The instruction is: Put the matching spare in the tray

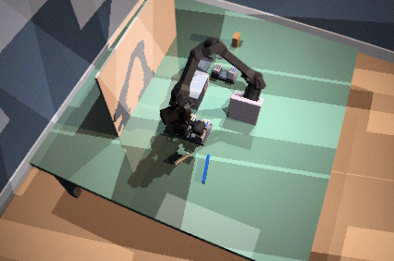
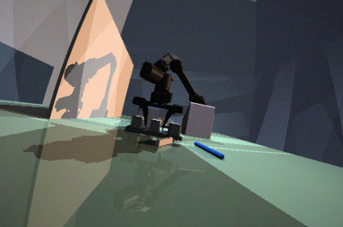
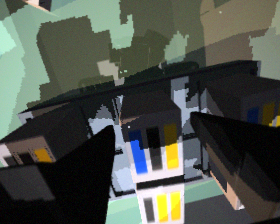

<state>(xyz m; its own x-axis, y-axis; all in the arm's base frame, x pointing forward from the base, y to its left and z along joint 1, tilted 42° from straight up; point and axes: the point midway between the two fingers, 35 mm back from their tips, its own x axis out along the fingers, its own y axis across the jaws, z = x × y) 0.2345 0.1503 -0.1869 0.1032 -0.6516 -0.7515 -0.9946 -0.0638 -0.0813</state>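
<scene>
Now: the tray 410 mm to the right of my gripper tip, 110 mm ahead of it and 20 mm below it. Also, from my gripper tip: blue pen (160 mm behind, 120 mm to the left, 20 mm below); tall orange panel (310 mm ahead, 200 mm to the right, 200 mm above); grey mounted unit (210 mm to the right, 60 mm ahead, 30 mm above).
</scene>
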